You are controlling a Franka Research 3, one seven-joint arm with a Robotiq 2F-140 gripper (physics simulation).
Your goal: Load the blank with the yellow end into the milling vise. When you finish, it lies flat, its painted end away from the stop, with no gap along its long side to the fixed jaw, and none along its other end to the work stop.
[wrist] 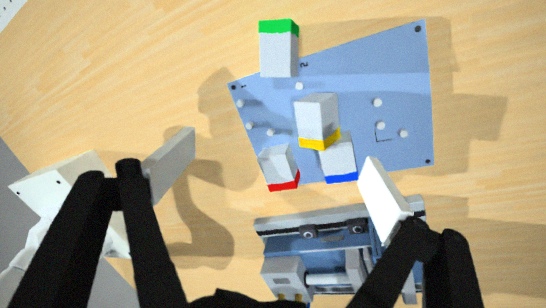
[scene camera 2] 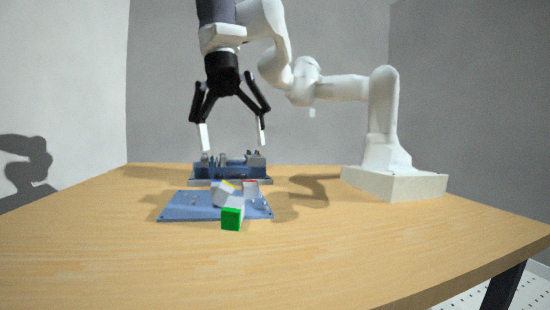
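The blank with the yellow end lies on the blue pegged plate. It looks tilted, with its yellow end against or on the blue-ended blank; their exact contact is hard to tell. The milling vise stands behind the plate in the scene view, and no blank shows in the visible part of its jaws. My gripper is wide open and empty, high above the table and over the vise area in the scene view. In the wrist view a finger hides part of the vise.
A red-ended blank stands near the plate's edge. A green-ended blank lies across another edge of the plate. Several white pegs rise from the plate. The robot's base block is at the right in the scene view.
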